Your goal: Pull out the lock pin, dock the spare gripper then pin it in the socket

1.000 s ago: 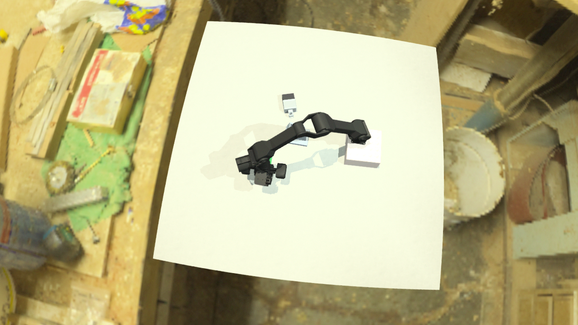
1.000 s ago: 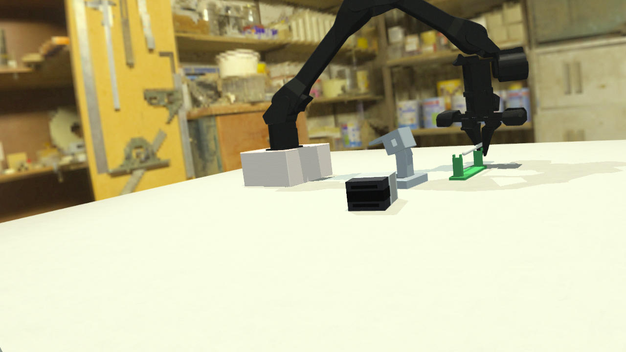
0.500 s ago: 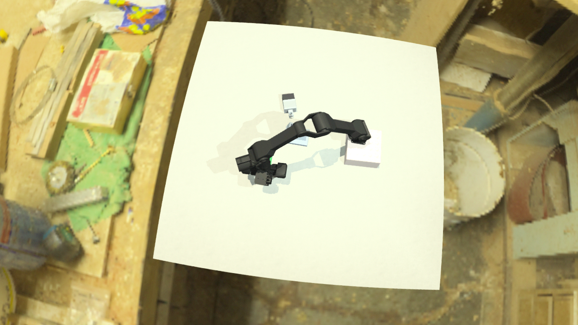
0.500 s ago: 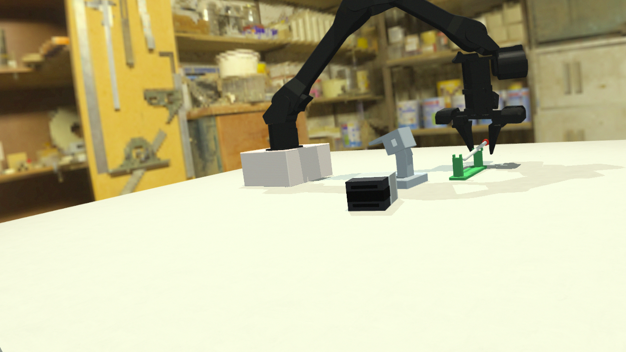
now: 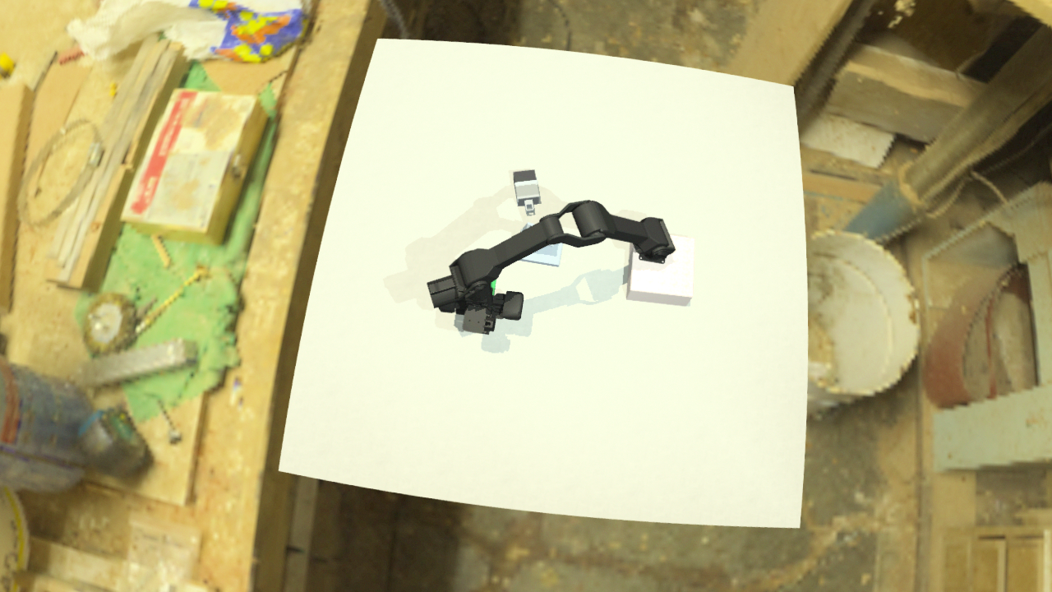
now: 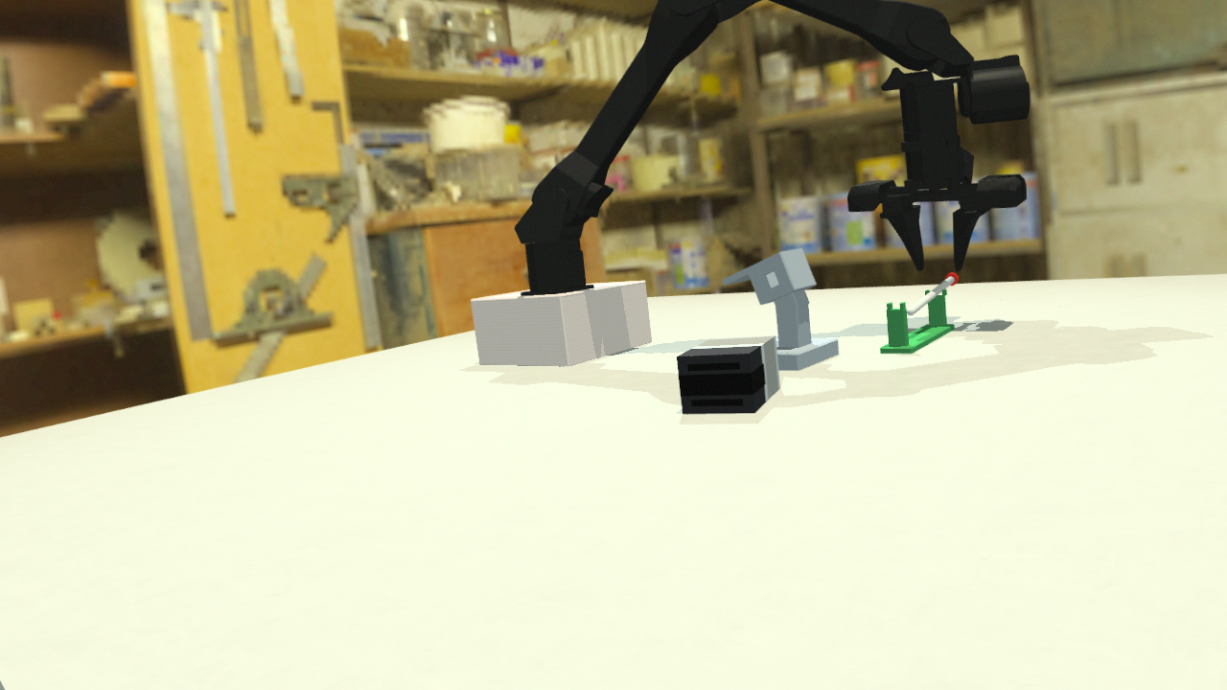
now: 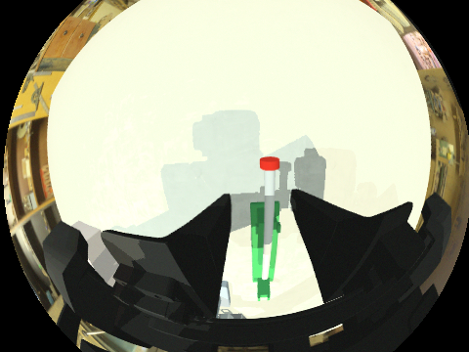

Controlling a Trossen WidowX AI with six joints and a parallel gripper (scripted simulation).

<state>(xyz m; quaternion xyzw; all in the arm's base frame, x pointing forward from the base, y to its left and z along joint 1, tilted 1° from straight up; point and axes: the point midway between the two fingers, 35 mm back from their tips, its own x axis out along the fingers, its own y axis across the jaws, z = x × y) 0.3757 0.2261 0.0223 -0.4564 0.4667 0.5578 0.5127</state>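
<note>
Right now the green cradle is 10 cm to the right of my gripper tip, 4 cm below it and 1 cm ahead of it. Round my gripper tip: spare gripper: 36 cm to the right, 4 cm below, 4 cm behind; then grey mount: 21 cm to the right, 9 cm behind, 1 cm below.
</note>
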